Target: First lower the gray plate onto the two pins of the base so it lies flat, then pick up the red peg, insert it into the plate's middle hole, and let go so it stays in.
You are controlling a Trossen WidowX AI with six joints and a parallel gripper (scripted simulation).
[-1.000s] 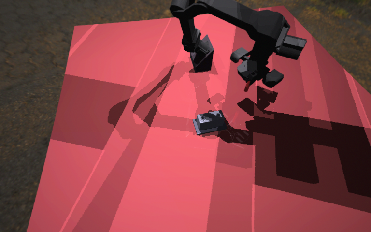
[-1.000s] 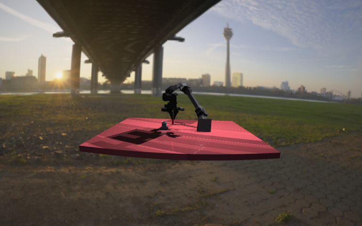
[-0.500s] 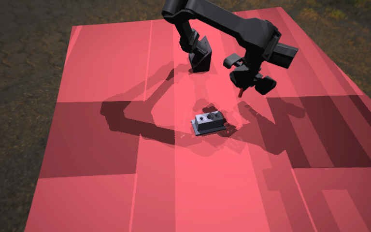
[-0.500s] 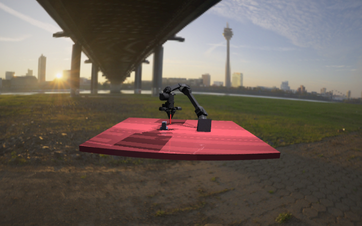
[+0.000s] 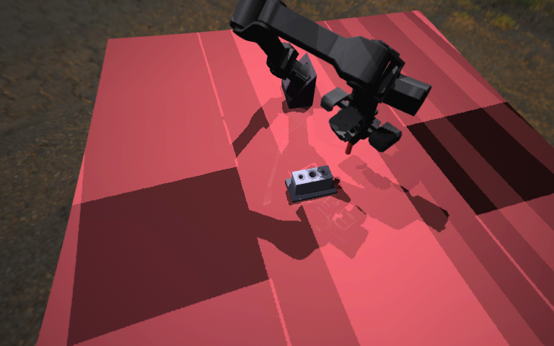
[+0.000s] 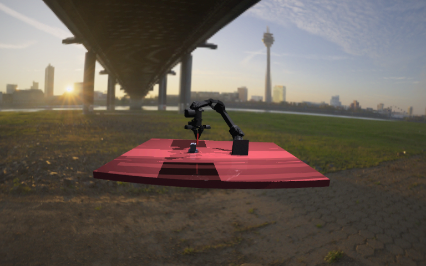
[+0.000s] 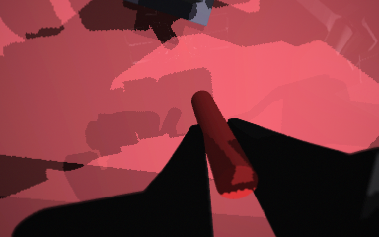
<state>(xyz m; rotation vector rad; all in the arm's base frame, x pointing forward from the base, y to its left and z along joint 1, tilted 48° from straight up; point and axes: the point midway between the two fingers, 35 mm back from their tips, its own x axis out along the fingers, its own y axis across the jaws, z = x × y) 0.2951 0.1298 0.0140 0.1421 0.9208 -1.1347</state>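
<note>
Now: the gray plate 10 cm to the right of my gripper tip, 7 cm below it and 5 cm ahead of it. Also, from my gripper tip: dark base 11 cm below, 10 cm to the right, 5 cm ahead; then red peg right at my gripper tip.
</note>
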